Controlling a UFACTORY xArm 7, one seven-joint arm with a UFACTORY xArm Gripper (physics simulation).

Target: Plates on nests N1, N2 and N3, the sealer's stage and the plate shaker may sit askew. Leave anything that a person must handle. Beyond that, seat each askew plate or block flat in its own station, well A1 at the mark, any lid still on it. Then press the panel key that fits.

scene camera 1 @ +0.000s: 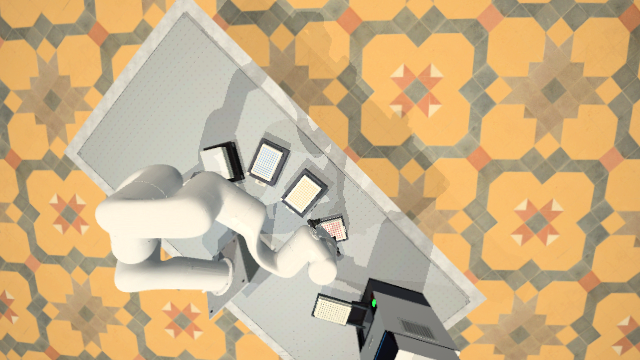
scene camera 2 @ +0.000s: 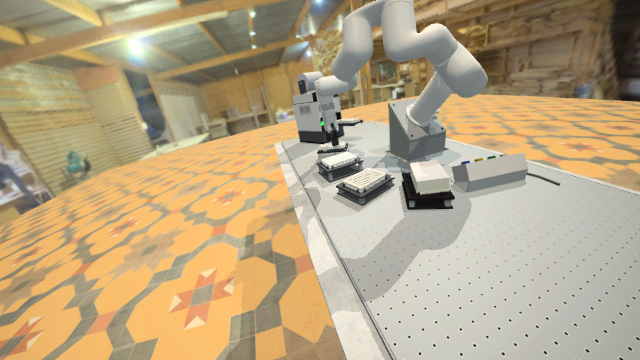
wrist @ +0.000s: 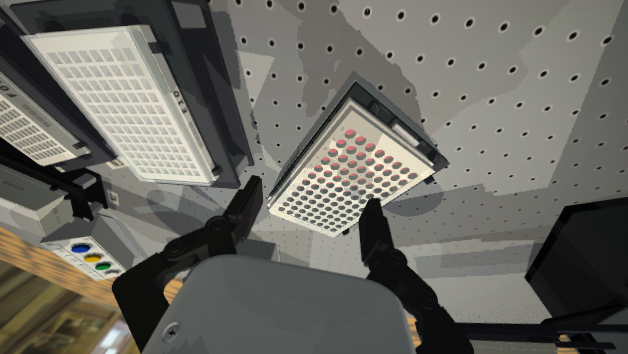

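My gripper (scene camera 1: 325,237) (scene camera 2: 334,141) (wrist: 313,199) is open, its fingers near the close end of the red-well plate (scene camera 1: 336,228) (wrist: 345,175). That plate rests on a small dark station, whose strip shows along its far side. A yellow-well plate (scene camera 1: 304,193) (scene camera 2: 341,160) (wrist: 115,105), marked E10 in the wrist view, and a blue-well plate (scene camera 1: 268,162) (scene camera 2: 367,180) sit on dark nests. A white block (scene camera 1: 215,161) (scene camera 2: 431,176) sits on a black station and looks tipped. A pale plate (scene camera 1: 331,310) lies on the sealer's stage. Small tilts are hard to tell.
The sealer (scene camera 1: 412,320) (scene camera 2: 306,115) has a green light and stands beyond the gripper. The key panel (scene camera 2: 492,172) (wrist: 90,257) shows blue, yellow and green keys and stands beside the block's station. The arm's grey pedestal (scene camera 2: 417,142) stands on the perforated table (scene camera 2: 475,280).
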